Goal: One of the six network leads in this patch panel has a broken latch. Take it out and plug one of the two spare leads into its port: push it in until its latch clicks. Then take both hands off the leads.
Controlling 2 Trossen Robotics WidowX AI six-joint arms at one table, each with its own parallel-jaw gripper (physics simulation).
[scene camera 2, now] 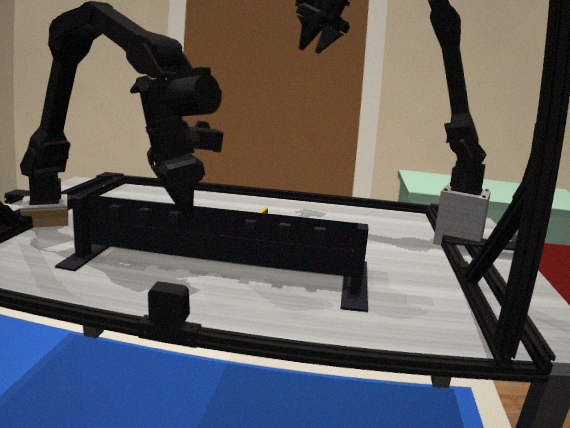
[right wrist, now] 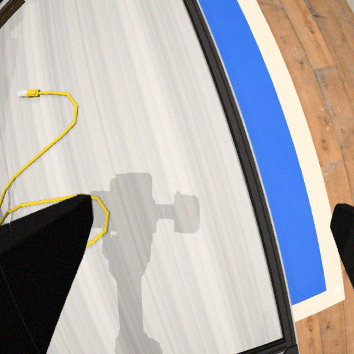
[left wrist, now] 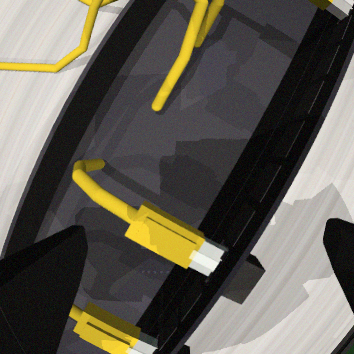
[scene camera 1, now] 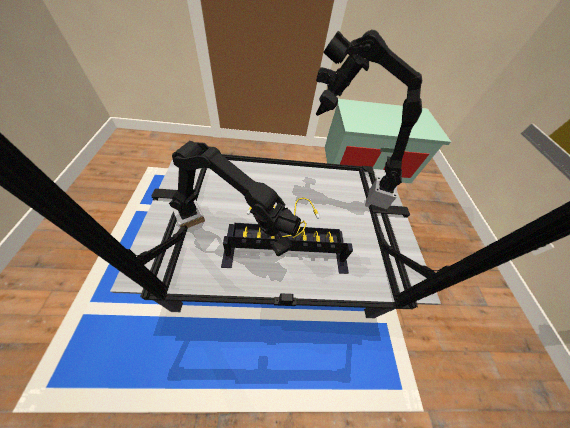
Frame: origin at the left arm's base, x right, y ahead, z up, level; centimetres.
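Seen in the pictures: left gripper, fingertip midpoint: (scene camera 2: 183,211) (left wrist: 209,236) (scene camera 1: 275,238); right gripper, fingertip midpoint: (scene camera 2: 309,51) (right wrist: 219,212) (scene camera 1: 319,109); left arm's base, link origin: (scene camera 2: 44,200) (scene camera 1: 187,211); right arm's base, link origin: (scene camera 2: 466,190) (scene camera 1: 386,186).
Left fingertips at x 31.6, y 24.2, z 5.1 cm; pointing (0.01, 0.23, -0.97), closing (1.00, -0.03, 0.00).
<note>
Offsets run from my left fingertips to a thing's middle. "pt": to the spot under its first point.
The dark patch panel {dx +1.9, dy +5.1, dz -4.0 cm} (scene camera 1: 287,244) (scene camera 2: 220,240) stands across the table. Yellow leads sit in it, among them one {pt dx -7.8, dy -8.6, dz +0.1 cm} (scene camera 1: 245,232) at the left end and one {pt dx +10.1, dy +19.4, dz +0.1 cm} (scene camera 1: 330,237) at the right end. My left gripper (scene camera 1: 281,246) (scene camera 2: 184,212) (left wrist: 209,236) is open at the panel, left of its middle. In the left wrist view a plugged lead {dx -0.7, dy -0.6, dz -0.2 cm} (left wrist: 167,237) lies between the spread fingers, not gripped; another lead {pt dx -4.2, dy -4.3, dz -0.3 cm} (left wrist: 110,330) is below it. A loose yellow lead (scene camera 1: 316,214) (right wrist: 33,93) lies behind the panel. My right gripper (scene camera 1: 320,111) (scene camera 2: 312,47) (right wrist: 219,212) is open, high above the table's back. Which latch is broken cannot be told.
A second loose connector {pt dx -21.9, dy -0.2, dz -8.7 cm} (scene camera 1: 249,211) shows behind the panel, beside the left arm. Yellow cables {pt dx -1.1, dy +6.8, dz -5.0 cm} (left wrist: 172,75) hang over the panel's inside. The black table frame (scene camera 1: 220,300) (scene camera 2: 300,354) runs around the table, with a small black block {pt dx +20.4, dy -7.2, dz -4.1 cm} (scene camera 1: 286,299) (scene camera 2: 169,304) at the front.
</note>
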